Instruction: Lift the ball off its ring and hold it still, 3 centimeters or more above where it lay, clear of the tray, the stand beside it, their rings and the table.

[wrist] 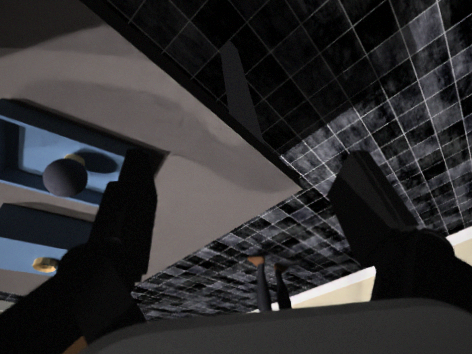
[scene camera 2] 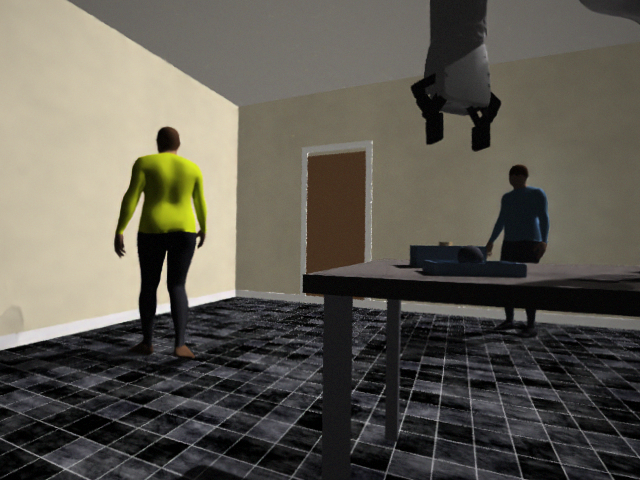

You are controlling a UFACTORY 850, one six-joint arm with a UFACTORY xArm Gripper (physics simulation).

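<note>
A dark grey ball (scene camera 2: pixel 470 254) (wrist: pixel 65 177) rests on a small gold ring (wrist: pixel 74 159) in a shallow blue tray (scene camera 2: pixel 475 269) (wrist: pixel 70 134). Beside the tray stands a taller blue stand (scene camera 2: pixel 434 254) (wrist: pixel 45 227) with its own gold ring (scene camera 2: pixel 445 243) (wrist: pixel 45 264) on top; that ring bears nothing. My gripper (scene camera 2: pixel 458 142) (wrist: pixel 249 173) is open and empty, pointing down, high above the table. In the wrist view the ball lies to the left, outside the fingers, and the left finger covers the tray's right end.
The tray and stand are on a grey-brown table (scene camera 2: pixel 361 268) (wrist: pixel 200 200), whose edge and corner show between the fingers in the wrist view. A person in yellow (scene camera 2: pixel 168 193) stands left of the table, and a person in blue (scene camera 2: pixel 524 214) stands behind it.
</note>
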